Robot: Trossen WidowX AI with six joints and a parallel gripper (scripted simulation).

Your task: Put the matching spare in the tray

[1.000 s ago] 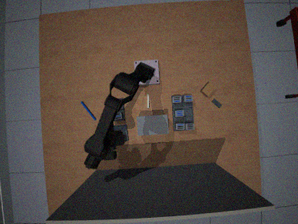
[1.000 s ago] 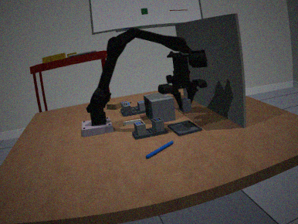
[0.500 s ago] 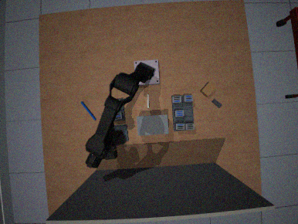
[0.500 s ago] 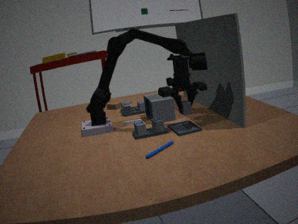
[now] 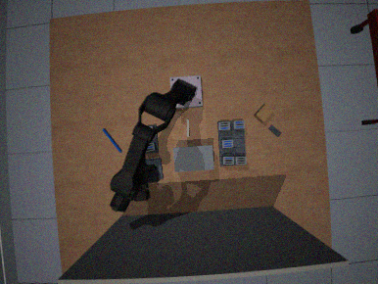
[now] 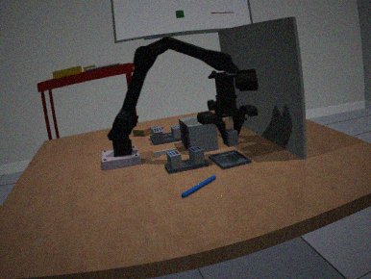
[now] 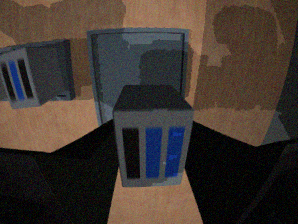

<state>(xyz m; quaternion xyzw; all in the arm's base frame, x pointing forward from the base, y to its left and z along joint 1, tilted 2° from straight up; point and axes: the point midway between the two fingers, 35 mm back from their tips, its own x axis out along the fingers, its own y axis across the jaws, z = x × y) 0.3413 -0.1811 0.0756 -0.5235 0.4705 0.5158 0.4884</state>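
My gripper tip is now 6 cm above the flat dark tray and 1 cm past it. Round my gripper tip: blue pen 16 cm to the right, 15 cm behind, 6 cm below; mounted unit 22 cm to the left, 6 cm behind, 1 cm below; tall dark panel 22 cm to the left, 20 cm ahead, 16 cm above.
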